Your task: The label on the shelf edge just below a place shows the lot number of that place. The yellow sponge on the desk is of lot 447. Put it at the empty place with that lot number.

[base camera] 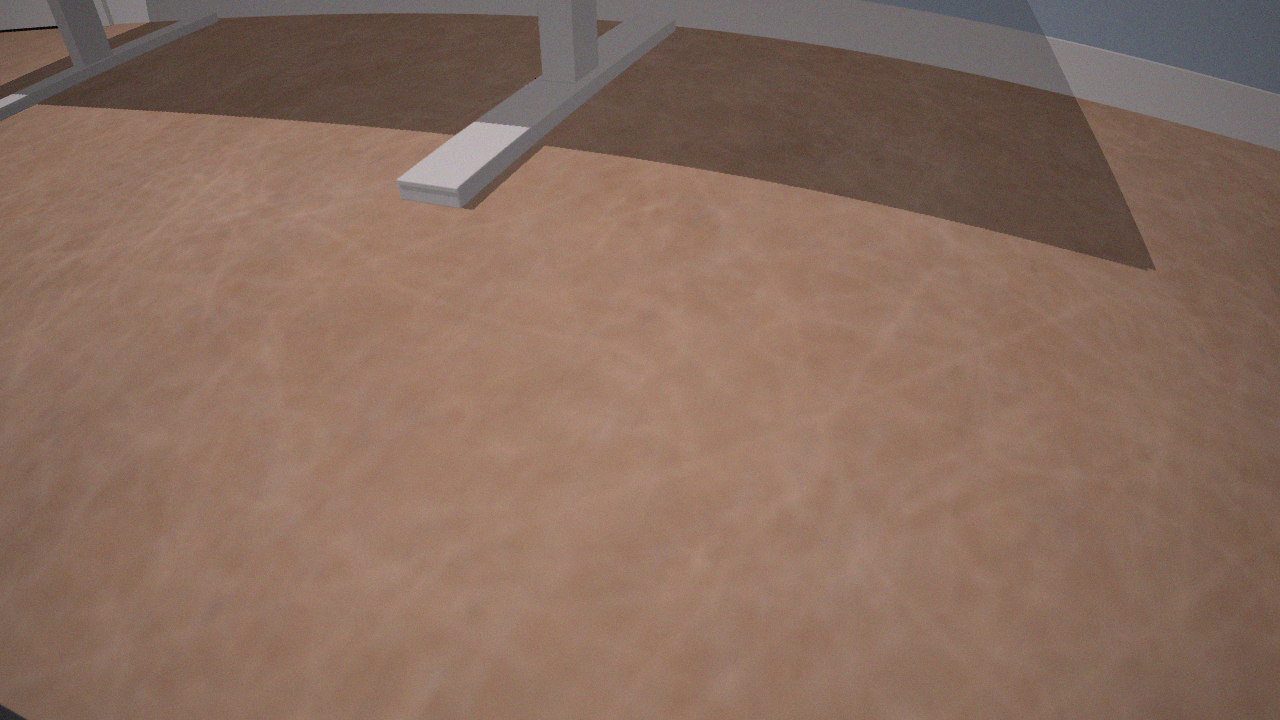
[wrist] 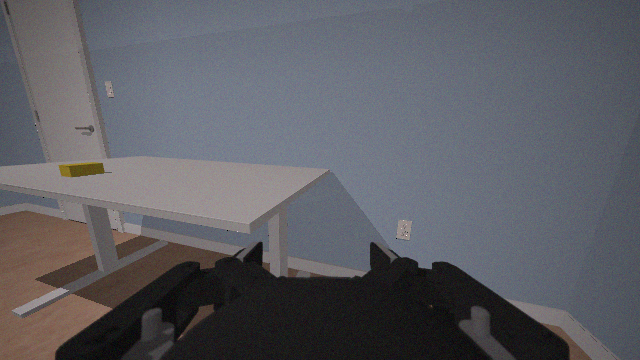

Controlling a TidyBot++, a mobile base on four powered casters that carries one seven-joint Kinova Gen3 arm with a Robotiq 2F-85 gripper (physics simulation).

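Places are measured from the arm's base along level axes (x left, y ahead, z down), in centimetres.
Where they show: gripper, fingertip midpoint: (wrist: pixel 316 254).
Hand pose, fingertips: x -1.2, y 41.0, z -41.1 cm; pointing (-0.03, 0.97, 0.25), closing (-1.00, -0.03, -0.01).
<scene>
After its pixels a point has its place.
The yellow sponge (wrist: pixel 82 169) {x 91.9, y 110.1, z -34.9 cm} lies on the white desk (wrist: pixel 200 187) {x 36.6, y 93.3, z -32.4 cm}, on the left part of its top in the wrist view. My gripper (wrist: pixel 316 254) {x -1.2, y 41.0, z -41.1 cm} is open and empty, with its fingers wide apart at the bottom of the wrist view. It is well apart from the sponge, which is far to the left and beyond it. In the base camera view a desk foot (base camera: pixel 465 161) shows at the top, and the desk top and the sponge do not show. The shelf and its lot labels do not show in either view.
A second desk foot (base camera: pixel 116 60) {x 125.4, y 147.7, z 38.4 cm} stands at the upper left. A blue wall (wrist: pixel 450 125) {x -68.8, y 119.6, z -57.5 cm} with a pale baseboard (base camera: pixel 1163 89) {x -84.7, y 112.8, z 34.6 cm} runs behind the desk. A white door (wrist: pixel 57 85) {x 210.4, y 213.0, z -87.2 cm} is at the left. An outlet (wrist: pixel 404 230) {x -55.1, y 123.7, z -0.1 cm} is on the wall right of the desk.
</scene>
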